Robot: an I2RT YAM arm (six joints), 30 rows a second.
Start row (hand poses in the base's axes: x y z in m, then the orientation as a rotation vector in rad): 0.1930 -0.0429 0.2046 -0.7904 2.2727 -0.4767
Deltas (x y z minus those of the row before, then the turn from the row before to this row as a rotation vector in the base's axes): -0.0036 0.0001 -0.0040 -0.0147 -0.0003 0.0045; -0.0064 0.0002 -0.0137 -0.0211 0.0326 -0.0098; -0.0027 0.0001 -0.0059 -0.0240 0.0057 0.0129; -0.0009 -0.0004 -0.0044 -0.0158 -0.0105 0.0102; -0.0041 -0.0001 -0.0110 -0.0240 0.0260 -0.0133; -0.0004 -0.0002 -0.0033 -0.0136 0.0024 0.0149; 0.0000 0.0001 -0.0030 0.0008 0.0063 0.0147
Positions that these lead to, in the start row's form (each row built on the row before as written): 0.1894 -0.0428 0.2006 -0.8025 2.2691 -0.4919; 0.1830 -0.0426 0.1869 -0.8158 2.3023 -0.5115; 0.1803 -0.0425 0.1810 -0.8441 2.2987 -0.5327; 0.1794 -0.0429 0.1766 -0.8582 2.2823 -0.5502; 0.1753 -0.0430 0.1656 -0.8671 2.3108 -0.5766; 0.1749 -0.0432 0.1623 -0.8911 2.3032 -0.5858; 0.1749 -0.0431 0.1593 -0.9100 2.3004 -0.5765
